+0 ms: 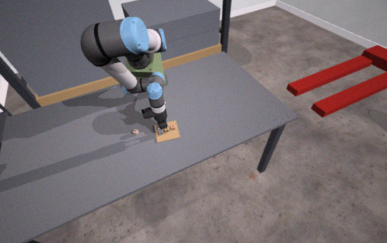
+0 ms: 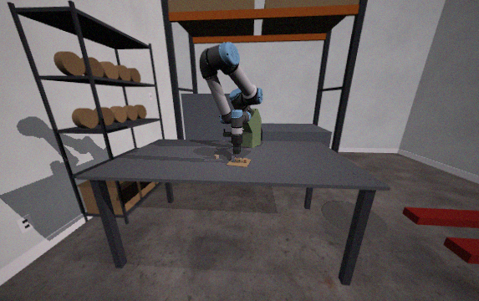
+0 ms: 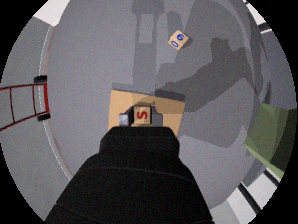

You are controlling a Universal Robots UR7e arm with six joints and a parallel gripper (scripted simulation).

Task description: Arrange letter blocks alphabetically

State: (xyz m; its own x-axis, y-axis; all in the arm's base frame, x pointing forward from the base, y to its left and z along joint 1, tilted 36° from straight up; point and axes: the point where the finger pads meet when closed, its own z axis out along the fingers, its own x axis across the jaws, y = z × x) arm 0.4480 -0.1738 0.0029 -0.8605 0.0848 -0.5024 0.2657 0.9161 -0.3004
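The tan mat is 4 cm to the left of my hand, 3 cm below it and 1 cm ahead of it.
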